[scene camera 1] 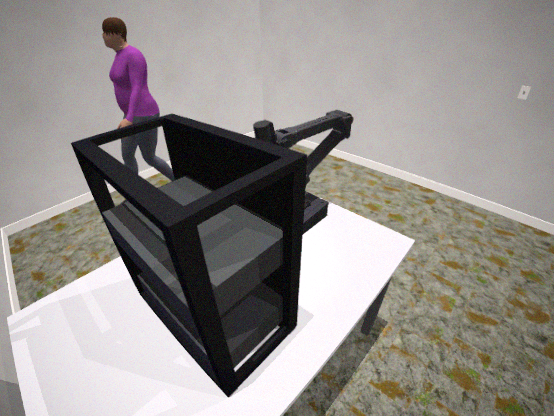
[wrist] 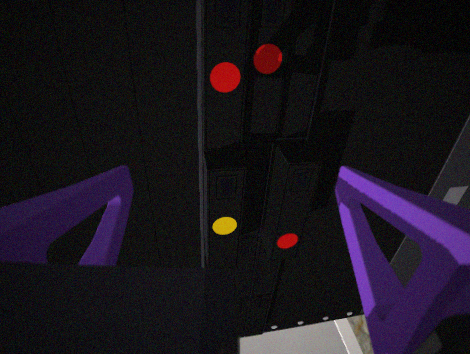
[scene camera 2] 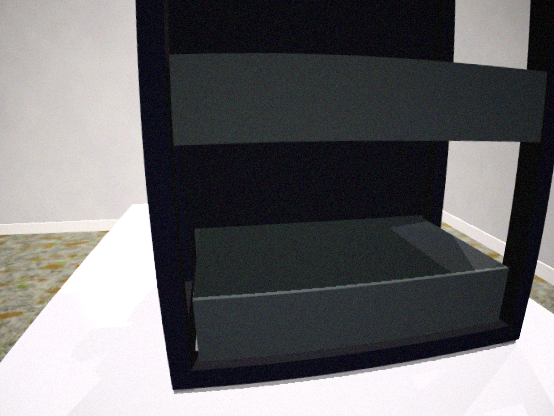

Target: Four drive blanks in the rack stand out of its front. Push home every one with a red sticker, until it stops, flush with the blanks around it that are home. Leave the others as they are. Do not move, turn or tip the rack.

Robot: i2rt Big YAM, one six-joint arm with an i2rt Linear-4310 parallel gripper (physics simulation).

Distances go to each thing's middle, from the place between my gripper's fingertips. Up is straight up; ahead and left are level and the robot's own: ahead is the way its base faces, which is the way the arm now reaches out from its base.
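Labels:
The black rack (scene camera 2: 295, 165) sits below my hand by 9 cm, and it is also 14 cm to the left of my hand and 23 cm ahead of it.

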